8 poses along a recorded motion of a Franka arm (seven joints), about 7.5 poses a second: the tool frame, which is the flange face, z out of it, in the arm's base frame.
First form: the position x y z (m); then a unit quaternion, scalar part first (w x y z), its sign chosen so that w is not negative.
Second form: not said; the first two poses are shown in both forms.
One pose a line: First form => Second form
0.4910 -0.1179 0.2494 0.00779 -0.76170 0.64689 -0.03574 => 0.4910 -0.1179 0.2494 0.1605 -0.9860 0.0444 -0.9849 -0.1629 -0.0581
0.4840 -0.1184 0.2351 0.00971 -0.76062 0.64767 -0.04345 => 0.4840 -0.1184 0.2351 0.1573 -0.9861 0.0535 -0.9844 -0.1609 -0.0711
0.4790 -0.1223 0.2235 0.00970 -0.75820 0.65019 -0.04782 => 0.4790 -0.1223 0.2235 0.1499 -0.9869 0.0599 -0.9850 -0.1543 -0.0769
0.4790 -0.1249 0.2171 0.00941 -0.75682 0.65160 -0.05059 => 0.4790 -0.1249 0.2171 0.1457 -0.9872 0.0643 -0.9853 -0.1507 -0.0802
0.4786 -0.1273 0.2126 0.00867 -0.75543 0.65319 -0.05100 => 0.4786 -0.1273 0.2126 0.1415 -0.9878 0.0657 -0.9860 -0.1465 -0.0797
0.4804 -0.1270 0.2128 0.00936 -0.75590 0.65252 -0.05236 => 0.4804 -0.1270 0.2128 0.1429 -0.9875 0.0669 -0.9855 -0.1483 -0.0825
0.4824 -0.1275 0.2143 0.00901 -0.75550 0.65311 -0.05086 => 0.4824 -0.1275 0.2143 0.1417 -0.9878 0.0651 -0.9859 -0.1467 -0.0800
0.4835 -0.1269 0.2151 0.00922 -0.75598 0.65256 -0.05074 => 0.4835 -0.1269 0.2151 0.1432 -0.9876 0.0647 -0.9857 -0.1482 -0.0802
